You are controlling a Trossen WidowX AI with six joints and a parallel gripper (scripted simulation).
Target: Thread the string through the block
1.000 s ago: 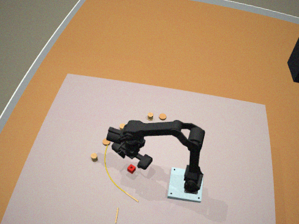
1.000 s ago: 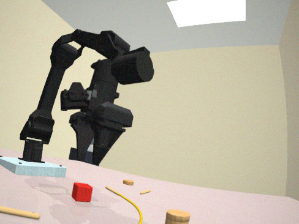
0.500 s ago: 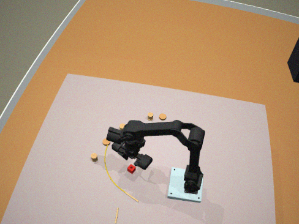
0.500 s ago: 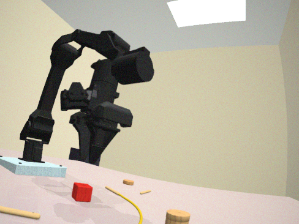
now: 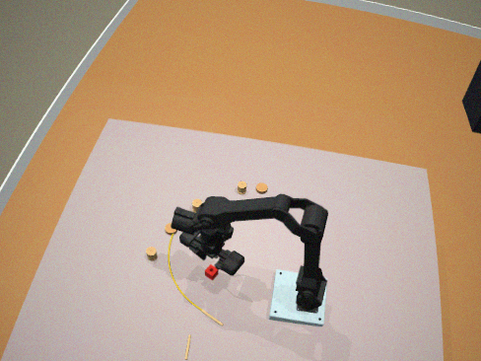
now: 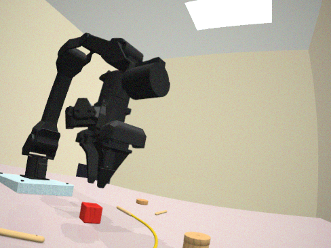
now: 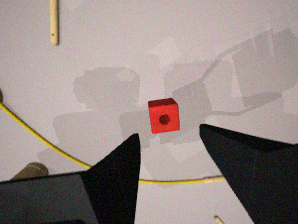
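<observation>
The red block is 50 mm below my gripper tip. From my gripper tip the other things lie so: round button (160 mm ahead, 130 mm to the right, 60 mm below).
</observation>
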